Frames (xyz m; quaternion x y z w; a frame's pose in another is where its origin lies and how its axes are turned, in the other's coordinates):
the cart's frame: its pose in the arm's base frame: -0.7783 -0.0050 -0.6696 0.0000 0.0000 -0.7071 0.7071
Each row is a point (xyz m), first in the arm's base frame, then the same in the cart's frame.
Working: the arm's base frame: its pose in the cart's frame: -0.0050 0.7783 0.6696 0.0000 0.0000 0.7071 0.7071

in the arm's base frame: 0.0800 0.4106 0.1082
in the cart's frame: -0.4156 0.8583 0.7778
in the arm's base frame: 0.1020 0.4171 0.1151
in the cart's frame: -0.4221 0.8803 0.7847
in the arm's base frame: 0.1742 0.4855 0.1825
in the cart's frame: -0.4905 0.9525 0.8521
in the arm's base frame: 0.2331 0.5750 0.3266
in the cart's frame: -0.5800 1.0114 0.9962
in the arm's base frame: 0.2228 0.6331 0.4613
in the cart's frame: -0.6381 1.0011 1.1309
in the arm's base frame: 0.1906 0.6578 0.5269
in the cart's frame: -0.6628 0.9689 1.1965
